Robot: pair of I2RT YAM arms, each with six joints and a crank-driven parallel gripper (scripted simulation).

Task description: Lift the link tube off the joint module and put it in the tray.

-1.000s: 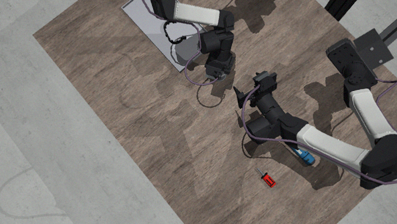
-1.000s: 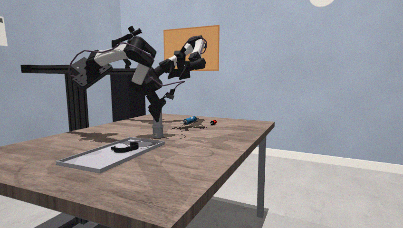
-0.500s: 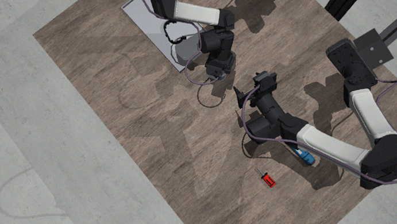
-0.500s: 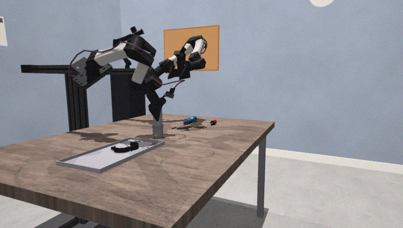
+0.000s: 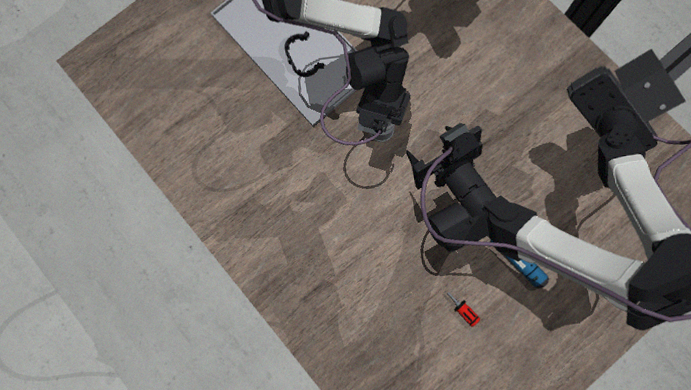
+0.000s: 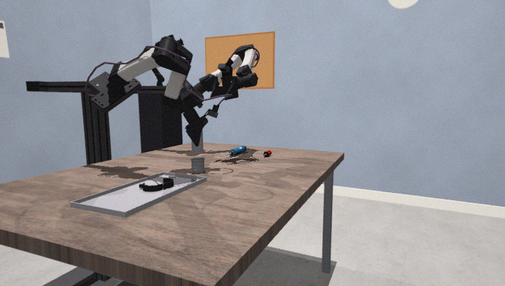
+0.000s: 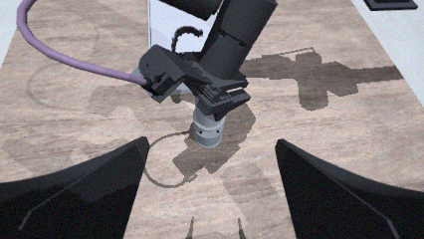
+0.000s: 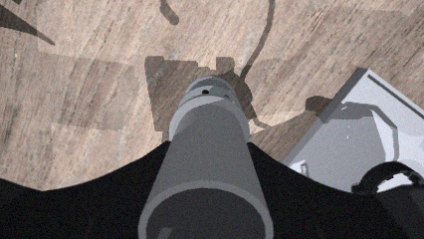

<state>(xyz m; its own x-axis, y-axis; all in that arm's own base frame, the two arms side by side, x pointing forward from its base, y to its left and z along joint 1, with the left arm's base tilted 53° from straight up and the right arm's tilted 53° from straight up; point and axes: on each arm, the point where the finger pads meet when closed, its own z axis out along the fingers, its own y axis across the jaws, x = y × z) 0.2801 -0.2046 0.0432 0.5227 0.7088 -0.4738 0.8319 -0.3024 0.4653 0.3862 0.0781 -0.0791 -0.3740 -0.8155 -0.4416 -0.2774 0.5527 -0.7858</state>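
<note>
My right gripper is now 10 cm above the joint module. Also, from my right hand: grey link tube: 1 cm ahead, 1 cm above; small screw: 1 cm behind, 16 cm to the right, 12 cm below; black clamp: 4 cm ahead, 29 cm to the right, 11 cm below.
</note>
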